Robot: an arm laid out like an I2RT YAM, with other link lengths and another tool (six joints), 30 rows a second.
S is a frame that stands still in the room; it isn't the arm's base.
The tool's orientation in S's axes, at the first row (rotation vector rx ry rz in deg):
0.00 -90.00 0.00
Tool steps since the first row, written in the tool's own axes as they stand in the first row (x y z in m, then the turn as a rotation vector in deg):
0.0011 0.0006 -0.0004 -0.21 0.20 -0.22
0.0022 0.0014 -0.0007 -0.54 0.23 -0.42
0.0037 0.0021 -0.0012 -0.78 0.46 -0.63
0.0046 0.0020 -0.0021 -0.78 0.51 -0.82
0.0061 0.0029 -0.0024 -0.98 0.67 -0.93
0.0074 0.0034 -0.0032 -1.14 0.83 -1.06
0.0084 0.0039 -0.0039 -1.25 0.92 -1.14
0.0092 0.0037 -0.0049 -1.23 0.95 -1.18
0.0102 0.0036 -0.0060 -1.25 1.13 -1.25
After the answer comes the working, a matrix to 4 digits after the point.
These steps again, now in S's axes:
0.0004 0.0006 0.0011 0.22 0.20 -0.21
0.0007 0.0014 0.0022 0.42 0.23 -0.54
0.0012 0.0021 0.0037 0.63 0.46 -0.78
0.0021 0.0020 0.0046 0.82 0.51 -0.78
0.0024 0.0029 0.0061 0.93 0.67 -0.98
0.0032 0.0034 0.0074 1.06 0.83 -1.14
0.0039 0.0039 0.0084 1.14 0.92 -1.25
0.0049 0.0037 0.0092 1.18 0.95 -1.23
0.0060 0.0036 0.0102 1.25 1.13 -1.25

The tool's axes in the first row as the columns of a matrix, in S's axes (rounded; the answer above uses it unrounded):
0.0000 0.0000 -1.0000
0.0000 1.0000 0.0000
1.0000 0.0000 0.0000

